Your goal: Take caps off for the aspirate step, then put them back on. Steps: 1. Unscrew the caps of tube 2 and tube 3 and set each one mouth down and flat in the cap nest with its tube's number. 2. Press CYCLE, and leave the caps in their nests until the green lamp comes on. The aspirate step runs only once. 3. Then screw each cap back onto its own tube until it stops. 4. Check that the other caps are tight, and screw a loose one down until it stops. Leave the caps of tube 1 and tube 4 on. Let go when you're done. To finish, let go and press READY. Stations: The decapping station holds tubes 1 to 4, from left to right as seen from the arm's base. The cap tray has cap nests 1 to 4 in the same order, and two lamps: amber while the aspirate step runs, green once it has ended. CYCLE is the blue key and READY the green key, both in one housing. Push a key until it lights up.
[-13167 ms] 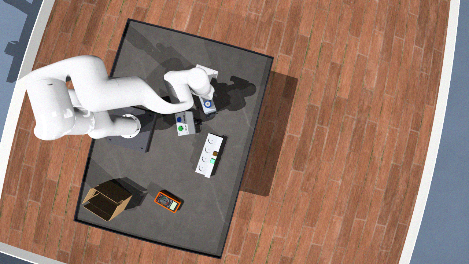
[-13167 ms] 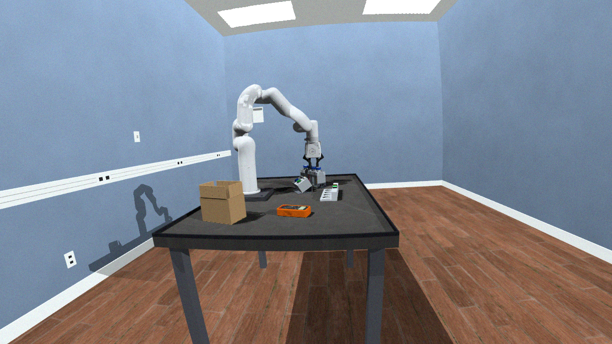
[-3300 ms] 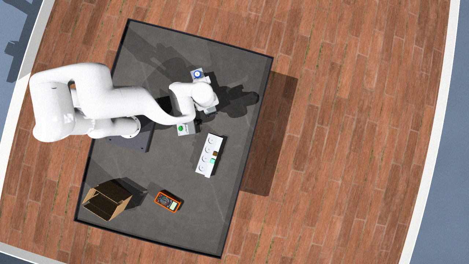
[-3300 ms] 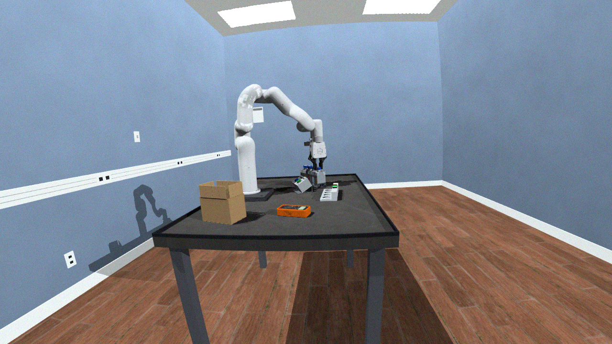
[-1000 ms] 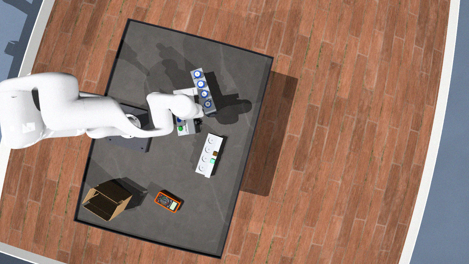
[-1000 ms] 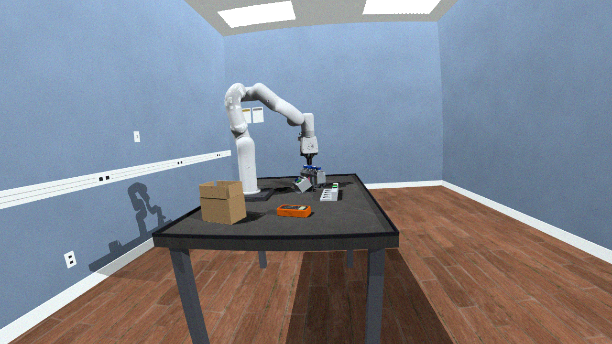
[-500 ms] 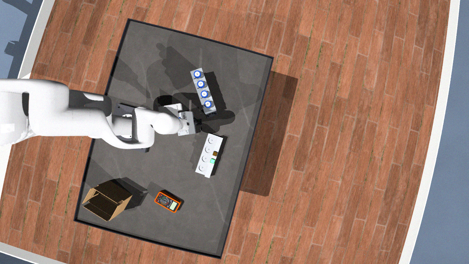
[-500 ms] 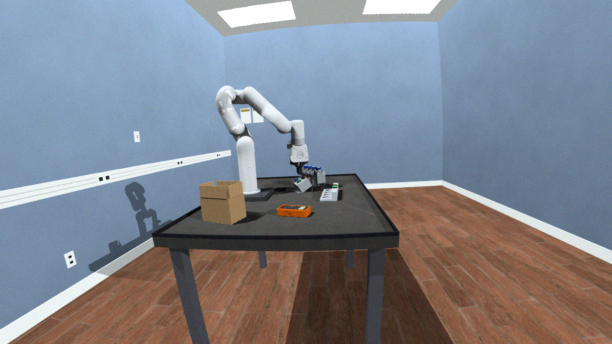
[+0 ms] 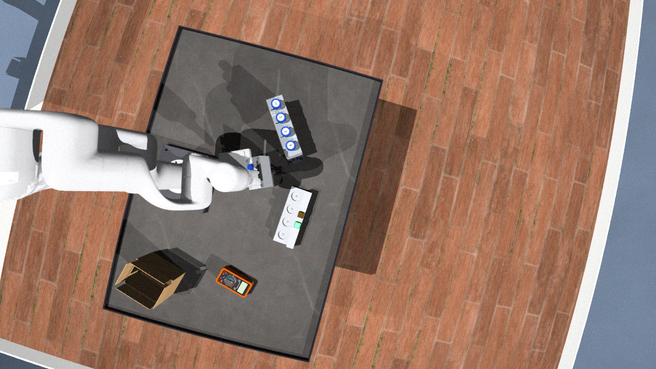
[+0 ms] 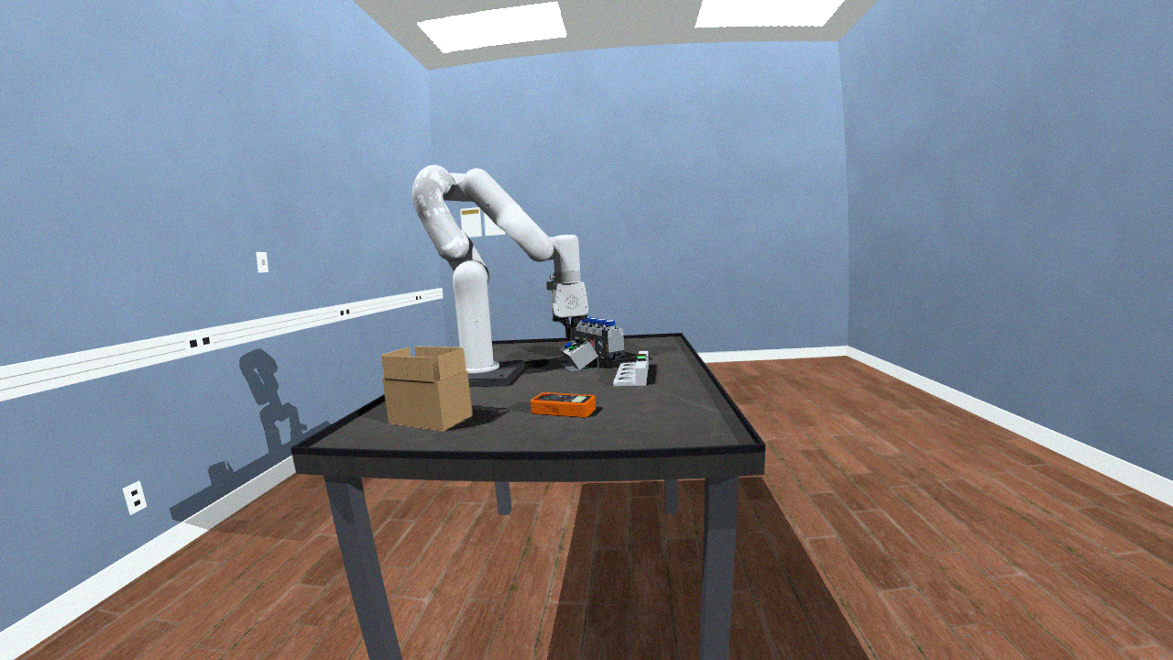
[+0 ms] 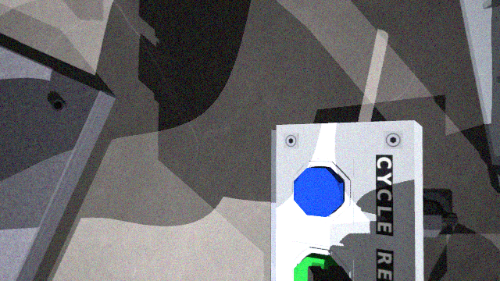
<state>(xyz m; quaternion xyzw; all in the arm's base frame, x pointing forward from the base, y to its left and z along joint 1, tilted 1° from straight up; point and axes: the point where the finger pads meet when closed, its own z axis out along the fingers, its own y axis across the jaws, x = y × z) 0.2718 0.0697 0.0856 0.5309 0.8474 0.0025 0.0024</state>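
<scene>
Now: the green ready key 4 cm below my hand. Also, from my hand: blue cycle key: 2 cm behind, 4 cm to the left, 4 cm below; raised table edge: 38 cm ahead, 5 cm to the right, 10 cm below; key housing: 1 cm ahead, 2 cm to the left, 6 cm below.
</scene>
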